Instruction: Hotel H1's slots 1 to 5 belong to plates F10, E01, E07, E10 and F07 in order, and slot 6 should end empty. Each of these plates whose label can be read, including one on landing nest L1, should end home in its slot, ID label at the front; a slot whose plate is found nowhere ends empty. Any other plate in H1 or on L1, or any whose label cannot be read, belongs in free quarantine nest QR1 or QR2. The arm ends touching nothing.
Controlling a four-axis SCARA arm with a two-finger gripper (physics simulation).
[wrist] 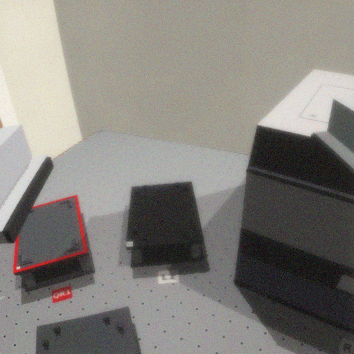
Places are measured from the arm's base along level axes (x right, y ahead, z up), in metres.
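Where they show: gripper, fingertip midpoint: (pixel 182 129).
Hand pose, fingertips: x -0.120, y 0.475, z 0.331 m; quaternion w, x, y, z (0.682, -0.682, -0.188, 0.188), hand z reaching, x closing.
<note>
Things, the pixels of their centre, and the offset from my fingertips. "pt": a spot on its surface instead. Level surfaces: height alone.
- Landing nest L1, body centre: (pixel 163 217) dx -0.160, dy +0.225, dz -0.289 m
- Quarantine nest QR1, body centre: (pixel 52 238) dx -0.320, dy +0.098, dz -0.292 m
- large instrument, surface spot: (pixel 300 215) pt dx +0.059, dy +0.154, dz -0.153 m
- perforated deck, its level: dz -0.318 m
My gripper (pixel 182 129) is open. One finger shows at the left edge and the other at the right edge, with no plate between them. Landing nest L1 (pixel 164 215) is a black raised stand at the middle, and I see no plate on it. Quarantine nest QR1 (pixel 52 232) is a dark grey stand with a red rim and small corner pieces, left of L1; no plate shows on it, and the left finger overlaps its upper left edge. Hotel H1, its plates and QR2 do not show in this view.
A large instrument (pixel 300 215) with a white top and dark front stands at the right, partly behind the right finger. A dark grey stand (pixel 90 335) with small pegs shows at the bottom left. The perforated deck (pixel 200 310) runs back to a beige wall (pixel 165 70).
</note>
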